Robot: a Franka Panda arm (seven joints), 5 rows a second.
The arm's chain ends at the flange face. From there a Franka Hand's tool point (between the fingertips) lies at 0.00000 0.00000 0.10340 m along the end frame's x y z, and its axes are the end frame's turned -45 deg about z.
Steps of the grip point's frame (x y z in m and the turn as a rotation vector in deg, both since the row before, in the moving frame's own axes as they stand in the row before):
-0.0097, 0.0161, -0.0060, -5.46, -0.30, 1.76
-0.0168, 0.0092, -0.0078, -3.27, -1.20, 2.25
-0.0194, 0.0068, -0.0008, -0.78, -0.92, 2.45
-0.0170, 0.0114, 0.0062, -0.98, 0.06, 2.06
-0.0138, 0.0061, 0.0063, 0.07, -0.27, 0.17
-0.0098, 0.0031, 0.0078, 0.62, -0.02, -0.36
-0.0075, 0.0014, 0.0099, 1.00, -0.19, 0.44
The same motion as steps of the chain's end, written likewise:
-0.0019, 0.0108, -0.0055, -4.07, 3.65, 1.76
-0.0079, 0.0126, -0.0076, -3.16, 1.46, 2.25
-0.0087, 0.0164, -0.0008, -1.20, -0.10, 2.45
-0.0053, 0.0189, 0.0062, -0.65, 0.74, 2.06
-0.0050, 0.0138, 0.0063, -0.14, -0.24, 0.17
-0.0039, 0.0099, 0.0078, 0.42, -0.45, -0.36
-0.0028, 0.0073, 0.0099, 0.57, -0.84, 0.44

